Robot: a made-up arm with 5 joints. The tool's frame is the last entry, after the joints.
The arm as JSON. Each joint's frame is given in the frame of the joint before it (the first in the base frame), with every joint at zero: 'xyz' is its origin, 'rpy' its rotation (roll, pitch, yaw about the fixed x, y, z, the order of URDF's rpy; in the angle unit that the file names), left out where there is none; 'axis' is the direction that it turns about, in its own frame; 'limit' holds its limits. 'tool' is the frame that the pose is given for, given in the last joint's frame.
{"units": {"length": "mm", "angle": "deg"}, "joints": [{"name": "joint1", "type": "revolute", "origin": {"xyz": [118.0, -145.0, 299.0]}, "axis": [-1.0, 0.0, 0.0], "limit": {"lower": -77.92, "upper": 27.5}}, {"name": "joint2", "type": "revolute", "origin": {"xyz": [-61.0, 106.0, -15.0]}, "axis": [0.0, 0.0, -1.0], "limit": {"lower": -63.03, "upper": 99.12}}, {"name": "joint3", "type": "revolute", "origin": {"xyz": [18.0, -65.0, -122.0]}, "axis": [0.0, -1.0, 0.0], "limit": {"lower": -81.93, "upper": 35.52}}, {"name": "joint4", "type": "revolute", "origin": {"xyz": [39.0, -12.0, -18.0]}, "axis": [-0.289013, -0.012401, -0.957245], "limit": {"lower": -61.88, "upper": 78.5}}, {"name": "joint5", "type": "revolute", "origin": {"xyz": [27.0, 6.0, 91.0]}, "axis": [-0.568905, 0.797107, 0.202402], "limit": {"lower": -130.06, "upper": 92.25}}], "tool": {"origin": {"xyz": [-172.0, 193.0, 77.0]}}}
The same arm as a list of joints. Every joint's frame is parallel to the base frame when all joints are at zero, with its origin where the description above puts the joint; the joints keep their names.
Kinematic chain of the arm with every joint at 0, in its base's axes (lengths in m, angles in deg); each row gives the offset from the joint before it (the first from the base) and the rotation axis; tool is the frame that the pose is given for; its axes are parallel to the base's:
joint1: xyz 0.118 -0.145 0.299 axis -x
joint2: xyz -0.061 0.106 -0.015 axis -z
joint3: xyz 0.018 -0.065 -0.122 axis -y
joint4: xyz 0.039 -0.012 -0.018 axis -0.289013 -0.012401 -0.957245
joint5: xyz 0.027 0.006 0.091 axis -0.568905 0.797107 0.202402
tool: xyz -0.172 0.193 0.077
Joint limits (deg, base to tool): -77.92..27.5 -63.03..99.12 -81.93..35.52 -61.88..78.5 -130.06..92.25

